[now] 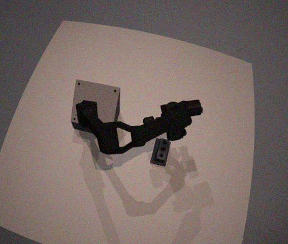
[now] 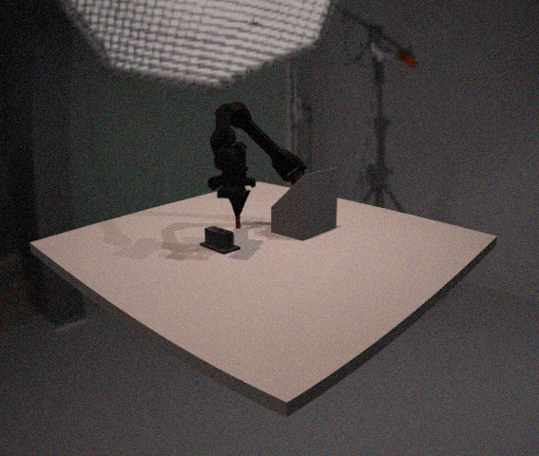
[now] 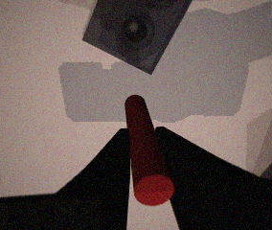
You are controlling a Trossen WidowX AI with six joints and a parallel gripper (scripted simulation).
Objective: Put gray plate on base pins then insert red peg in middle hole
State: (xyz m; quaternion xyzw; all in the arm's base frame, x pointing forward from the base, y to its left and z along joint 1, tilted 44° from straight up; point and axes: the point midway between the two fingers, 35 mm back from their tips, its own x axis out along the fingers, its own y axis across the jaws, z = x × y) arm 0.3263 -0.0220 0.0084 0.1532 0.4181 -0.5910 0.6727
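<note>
My gripper tip is 1 cm short of the gray plate, 7 cm to the left of it and 7 cm above it. Also, from my gripper tip: dark pin base: 1 cm ahead, 7 cm to the right, 11 cm below; red peg: right at my gripper tip.
</note>
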